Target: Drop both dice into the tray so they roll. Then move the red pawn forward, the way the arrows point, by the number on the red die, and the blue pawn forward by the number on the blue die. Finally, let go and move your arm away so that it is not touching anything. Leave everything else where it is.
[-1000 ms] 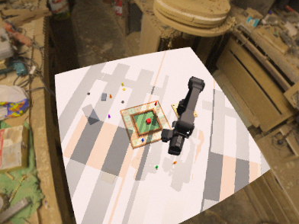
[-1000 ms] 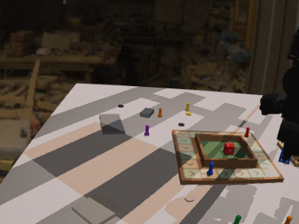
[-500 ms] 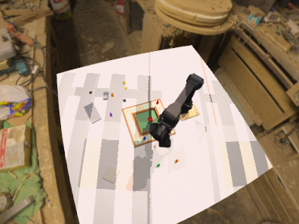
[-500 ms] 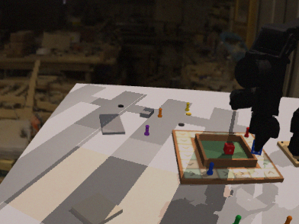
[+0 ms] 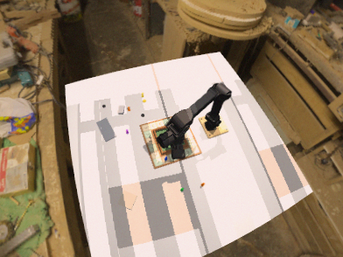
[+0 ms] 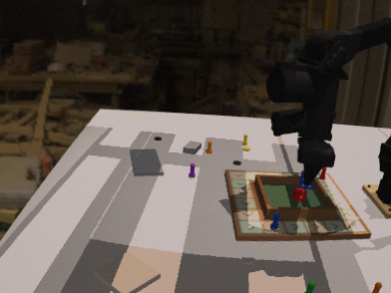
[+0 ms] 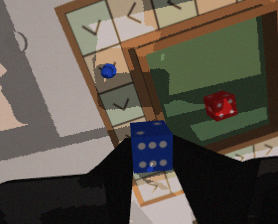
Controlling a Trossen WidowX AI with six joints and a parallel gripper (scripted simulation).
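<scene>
Right now the red pawn is 220 mm to the right of my gripper tip, 100 mm behind it and 80 mm below it. The rest, counted from my gripper tip: purple pawn: 240 mm ahead, 190 mm to the right, 90 mm below; blue pawn: 80 mm below, 50 mm ahead, 30 mm to the left; green pawn: 210 mm to the left, 90 mm below.
</scene>
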